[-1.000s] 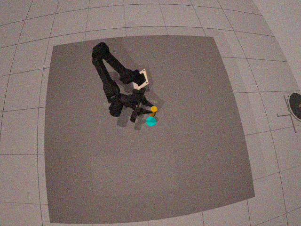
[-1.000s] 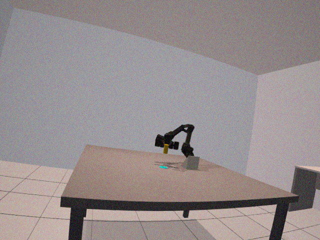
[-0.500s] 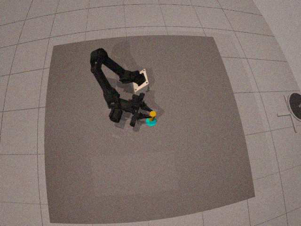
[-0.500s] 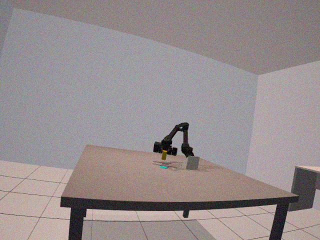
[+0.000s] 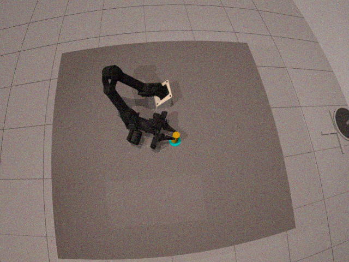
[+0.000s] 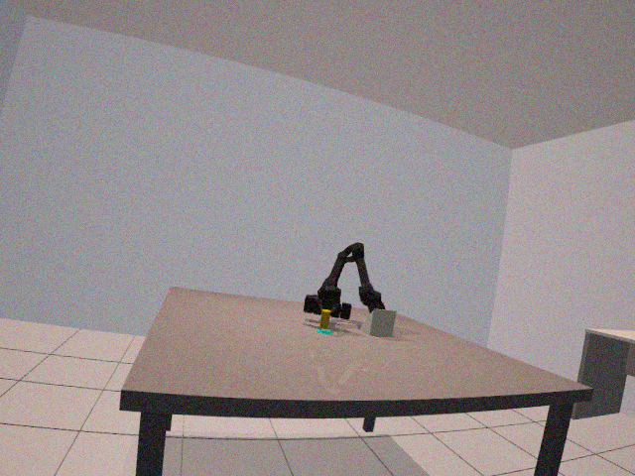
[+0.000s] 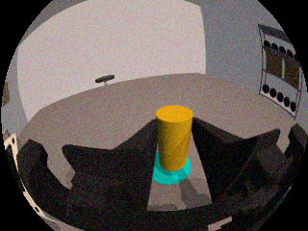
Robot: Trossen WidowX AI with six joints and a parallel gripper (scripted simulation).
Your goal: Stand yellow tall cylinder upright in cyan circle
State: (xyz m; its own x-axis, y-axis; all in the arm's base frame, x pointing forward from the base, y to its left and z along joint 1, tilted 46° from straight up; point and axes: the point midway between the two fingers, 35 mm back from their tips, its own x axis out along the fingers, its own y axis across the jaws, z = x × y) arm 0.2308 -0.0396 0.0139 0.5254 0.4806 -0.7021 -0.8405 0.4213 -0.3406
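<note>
Now: gripper tip 70 mm above the cyan circle. From my gripper tip the other things lie so: yellow tall cylinder: 20 mm below.
</note>
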